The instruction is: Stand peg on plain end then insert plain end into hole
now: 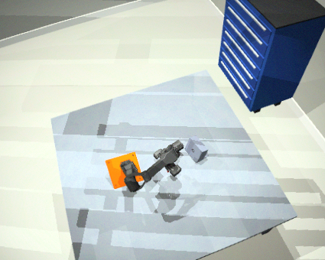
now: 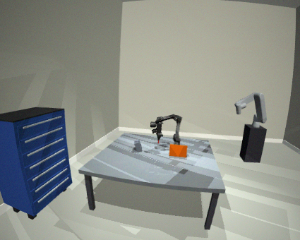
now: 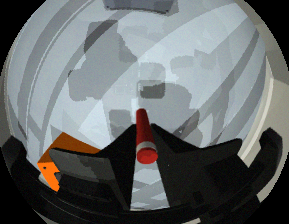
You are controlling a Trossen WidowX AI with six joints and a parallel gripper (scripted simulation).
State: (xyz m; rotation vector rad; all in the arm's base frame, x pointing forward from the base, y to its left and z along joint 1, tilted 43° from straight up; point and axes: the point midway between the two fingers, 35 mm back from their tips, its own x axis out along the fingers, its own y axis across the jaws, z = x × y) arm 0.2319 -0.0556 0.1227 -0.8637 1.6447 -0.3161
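The panel is 23 cm ahead of my gripper tip, 9 cm to the left of it and 6 cm below it. From my gripper tip the other things lie so: peg 2 cm above.
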